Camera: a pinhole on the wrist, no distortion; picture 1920 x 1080 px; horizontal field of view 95.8 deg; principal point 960.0 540.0 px. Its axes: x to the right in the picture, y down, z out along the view. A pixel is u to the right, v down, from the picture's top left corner.
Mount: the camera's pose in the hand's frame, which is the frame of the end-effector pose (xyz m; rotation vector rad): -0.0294 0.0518 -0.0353 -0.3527 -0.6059 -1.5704
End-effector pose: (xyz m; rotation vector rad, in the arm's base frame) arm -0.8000 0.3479 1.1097 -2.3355 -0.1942 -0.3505
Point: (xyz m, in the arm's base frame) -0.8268 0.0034 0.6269
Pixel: 238 242
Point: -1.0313 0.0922 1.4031
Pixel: behind the camera
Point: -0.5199 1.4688 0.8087
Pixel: outside the picture
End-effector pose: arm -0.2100 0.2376 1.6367 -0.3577 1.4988 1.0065
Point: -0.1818 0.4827 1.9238
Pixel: 1020 249
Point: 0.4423 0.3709 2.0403
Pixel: outside the picture
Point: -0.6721 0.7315 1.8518
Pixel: 85 747
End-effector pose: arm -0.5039 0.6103 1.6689 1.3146 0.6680 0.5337
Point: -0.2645 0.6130 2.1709
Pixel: 516 864
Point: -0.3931 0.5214 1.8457
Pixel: 1042 748
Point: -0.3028 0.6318 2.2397
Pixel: 397 798
